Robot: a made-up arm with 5 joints.
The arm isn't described. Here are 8 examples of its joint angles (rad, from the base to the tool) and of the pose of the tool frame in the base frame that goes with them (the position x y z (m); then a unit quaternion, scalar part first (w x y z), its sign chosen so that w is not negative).
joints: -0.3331 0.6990 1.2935 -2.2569 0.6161
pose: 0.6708 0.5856 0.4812 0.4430 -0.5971 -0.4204 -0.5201
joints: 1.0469 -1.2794 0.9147 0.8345 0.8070
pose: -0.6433 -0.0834 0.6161 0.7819 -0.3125 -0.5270 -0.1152
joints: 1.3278 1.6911 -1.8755 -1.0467 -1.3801
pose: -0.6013 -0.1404 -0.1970 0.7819 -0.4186 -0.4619 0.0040
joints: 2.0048 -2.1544 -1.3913 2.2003 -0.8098
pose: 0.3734 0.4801 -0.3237 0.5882 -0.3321 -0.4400 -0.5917
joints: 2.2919 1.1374 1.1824 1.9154 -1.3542
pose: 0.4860 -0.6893 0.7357 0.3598 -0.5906 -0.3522 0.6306
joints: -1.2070 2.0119 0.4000 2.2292 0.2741
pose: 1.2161 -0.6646 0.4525 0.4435 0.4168 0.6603 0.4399
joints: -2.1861 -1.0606 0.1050 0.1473 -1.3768
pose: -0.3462 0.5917 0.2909 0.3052 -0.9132 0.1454 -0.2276
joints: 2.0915 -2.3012 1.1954 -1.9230 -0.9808
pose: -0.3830 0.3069 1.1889 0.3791 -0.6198 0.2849 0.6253
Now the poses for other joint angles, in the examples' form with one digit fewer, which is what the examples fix.
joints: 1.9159 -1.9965 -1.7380 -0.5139 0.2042
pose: 0.674 0.145 -0.446 0.109 -0.676 0.728 0.038
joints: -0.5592 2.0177 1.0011 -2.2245 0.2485
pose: 0.973 0.059 -0.182 0.321 -0.836 0.179 -0.407
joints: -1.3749 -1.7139 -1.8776 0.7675 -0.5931
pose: 0.701 -0.259 1.403 0.273 -0.275 -0.026 0.922
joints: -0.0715 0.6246 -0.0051 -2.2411 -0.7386
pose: 0.652 -0.772 1.259 0.350 0.348 0.368 -0.788
